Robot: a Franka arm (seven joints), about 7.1 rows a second.
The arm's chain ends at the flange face. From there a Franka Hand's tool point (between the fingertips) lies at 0.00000 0.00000 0.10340 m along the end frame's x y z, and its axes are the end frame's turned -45 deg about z.
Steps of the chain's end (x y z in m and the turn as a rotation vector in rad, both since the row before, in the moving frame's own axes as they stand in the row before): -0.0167, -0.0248, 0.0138, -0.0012, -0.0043, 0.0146; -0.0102, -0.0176, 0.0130, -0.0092, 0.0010, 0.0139; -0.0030, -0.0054, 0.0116, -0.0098, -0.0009, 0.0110; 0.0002, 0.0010, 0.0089, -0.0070, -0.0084, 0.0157; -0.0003, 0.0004, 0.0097, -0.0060, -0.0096, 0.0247
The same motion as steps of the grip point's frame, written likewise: 0.0053, -0.0296, 0.0138, 0.0022, -0.0039, 0.0146; 0.0046, -0.0189, 0.0130, -0.0072, -0.0058, 0.0139; 0.0009, -0.0053, 0.0116, -0.0063, -0.0076, 0.0110; -0.0017, 0.0007, 0.0089, 0.0010, -0.0109, 0.0157; -0.0016, -0.0002, 0.0097, 0.0025, -0.0110, 0.0247
